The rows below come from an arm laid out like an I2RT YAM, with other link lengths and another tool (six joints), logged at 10 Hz.
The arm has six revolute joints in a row. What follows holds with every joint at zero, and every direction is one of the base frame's.
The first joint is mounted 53 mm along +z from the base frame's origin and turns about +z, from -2.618 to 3.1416 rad.
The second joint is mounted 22.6 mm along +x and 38.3 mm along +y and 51.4 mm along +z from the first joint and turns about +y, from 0 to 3.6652 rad.
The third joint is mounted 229.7 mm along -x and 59.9 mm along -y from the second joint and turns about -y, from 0 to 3.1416 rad.
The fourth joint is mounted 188.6 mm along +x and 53 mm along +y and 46.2 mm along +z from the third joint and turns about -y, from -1.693 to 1.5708 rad.
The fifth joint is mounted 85.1 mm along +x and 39 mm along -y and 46.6 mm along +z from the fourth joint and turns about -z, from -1.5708 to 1.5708 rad.
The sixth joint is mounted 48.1 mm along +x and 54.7 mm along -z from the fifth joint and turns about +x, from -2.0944 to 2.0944 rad.
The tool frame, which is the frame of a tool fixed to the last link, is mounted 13 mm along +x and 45 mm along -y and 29 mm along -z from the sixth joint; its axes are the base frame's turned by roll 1.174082, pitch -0.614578 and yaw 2.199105 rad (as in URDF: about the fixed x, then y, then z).
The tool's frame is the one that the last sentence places.
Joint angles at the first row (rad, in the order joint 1, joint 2, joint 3, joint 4, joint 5, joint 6):
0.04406, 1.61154, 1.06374, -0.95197, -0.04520, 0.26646
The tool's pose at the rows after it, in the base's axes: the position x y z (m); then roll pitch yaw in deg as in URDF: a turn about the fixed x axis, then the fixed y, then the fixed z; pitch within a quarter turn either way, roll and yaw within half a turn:
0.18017 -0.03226 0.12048 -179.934 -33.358 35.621
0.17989 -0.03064 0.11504 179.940 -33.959 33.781
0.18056 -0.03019 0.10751 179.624 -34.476 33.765
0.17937 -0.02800 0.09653 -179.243 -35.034 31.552
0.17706 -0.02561 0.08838 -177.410 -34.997 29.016
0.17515 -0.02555 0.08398 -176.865 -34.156 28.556
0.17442 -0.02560 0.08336 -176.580 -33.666 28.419
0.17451 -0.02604 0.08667 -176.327 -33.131 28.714
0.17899 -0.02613 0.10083 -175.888 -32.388 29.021
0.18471 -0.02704 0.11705 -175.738 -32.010 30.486
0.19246 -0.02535 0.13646 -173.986 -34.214 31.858
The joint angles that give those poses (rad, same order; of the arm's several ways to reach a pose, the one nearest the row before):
0.04407, 1.61613, 1.04698, -0.93404, -0.04520, 0.27677
0.04483, 1.62035, 1.02446, -0.89588, -0.04673, 0.31110
0.04598, 1.62910, 0.99433, -0.84670, -0.04711, 0.31569
0.04596, 1.64701, 0.95502, -0.78758, -0.06351, 0.34466
0.04595, 1.66534, 0.92909, -0.75399, -0.08412, 0.37249
0.04599, 1.67983, 0.91571, -0.74252, -0.08449, 0.37520
0.04599, 1.68516, 0.91574, -0.74675, -0.08449, 0.37482
0.04557, 1.68438, 0.93174, -0.77422, -0.08412, 0.36676
0.04598, 1.68250, 1.00769, -0.86730, -0.08449, 0.35765
0.04598, 1.68097, 1.09427, -0.96457, -0.08411, 0.33056
0.04712, 1.66991, 1.19727, -1.06109, -0.12608, 0.29202

